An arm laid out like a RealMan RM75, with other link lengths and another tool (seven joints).
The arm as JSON. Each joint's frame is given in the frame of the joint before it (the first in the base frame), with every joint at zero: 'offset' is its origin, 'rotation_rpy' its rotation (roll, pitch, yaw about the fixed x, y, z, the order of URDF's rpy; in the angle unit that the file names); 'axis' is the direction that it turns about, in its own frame. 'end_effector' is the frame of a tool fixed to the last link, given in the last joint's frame.
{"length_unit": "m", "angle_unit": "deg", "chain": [
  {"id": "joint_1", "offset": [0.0, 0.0, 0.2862], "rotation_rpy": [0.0, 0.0, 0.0], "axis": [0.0, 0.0, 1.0]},
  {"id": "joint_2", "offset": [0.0, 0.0, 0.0], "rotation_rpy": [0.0, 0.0, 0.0], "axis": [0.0, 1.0, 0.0]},
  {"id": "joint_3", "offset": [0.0, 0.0, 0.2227], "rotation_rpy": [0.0, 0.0, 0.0], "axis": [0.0, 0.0, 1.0]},
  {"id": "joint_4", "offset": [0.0, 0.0, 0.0], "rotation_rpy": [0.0, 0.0, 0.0], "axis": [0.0, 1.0, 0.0]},
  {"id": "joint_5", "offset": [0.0, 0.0, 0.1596], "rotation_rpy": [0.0, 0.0, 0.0], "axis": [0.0, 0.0, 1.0]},
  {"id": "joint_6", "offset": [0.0, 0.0, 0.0], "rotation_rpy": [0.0, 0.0, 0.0], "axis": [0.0, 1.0, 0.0]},
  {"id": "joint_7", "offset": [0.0, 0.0, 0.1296], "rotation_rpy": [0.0, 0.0, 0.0], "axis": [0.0, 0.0, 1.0]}
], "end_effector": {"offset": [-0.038, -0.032, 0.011], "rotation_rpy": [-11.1, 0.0, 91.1]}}
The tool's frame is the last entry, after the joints.
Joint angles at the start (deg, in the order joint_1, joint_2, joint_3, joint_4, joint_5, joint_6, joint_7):
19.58 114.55 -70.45 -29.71 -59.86 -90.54 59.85
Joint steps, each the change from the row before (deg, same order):
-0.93 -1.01 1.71 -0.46 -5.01 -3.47 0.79
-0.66 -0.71 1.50 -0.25 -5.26 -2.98 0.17
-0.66 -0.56 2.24 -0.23 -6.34 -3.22 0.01
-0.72 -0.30 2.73 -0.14 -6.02 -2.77 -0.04
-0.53 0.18 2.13 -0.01 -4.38 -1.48 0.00
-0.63 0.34 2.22 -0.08 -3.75 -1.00 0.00
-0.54 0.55 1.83 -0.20 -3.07 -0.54 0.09
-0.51 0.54 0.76 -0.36 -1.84 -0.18 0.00
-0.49 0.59 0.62 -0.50 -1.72 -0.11 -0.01
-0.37 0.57 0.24 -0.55 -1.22 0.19 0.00
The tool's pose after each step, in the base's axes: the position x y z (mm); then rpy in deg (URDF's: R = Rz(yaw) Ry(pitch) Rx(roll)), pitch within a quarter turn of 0, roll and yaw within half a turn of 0. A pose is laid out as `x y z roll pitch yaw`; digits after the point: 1 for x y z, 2 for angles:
190.1 272.1 128.4 113.13 10.93 -113.73
192.8 262.6 125.3 116.65 9.02 -111.05
196.7 251.8 121.4 120.40 6.70 -108.60
202.1 241.8 118.5 123.42 4.60 -107.31
206.4 235.1 114.7 125.34 3.06 -107.13
210.9 229.5 111.7 126.72 2.09 -107.55
214.1 225.1 108.1 127.77 1.31 -108.13
215.8 221.6 104.4 128.52 0.73 -108.42
216.9 218.2 100.5 129.28 0.21 -108.59
217.3 216.1 96.7 129.97 -0.10 -108.68

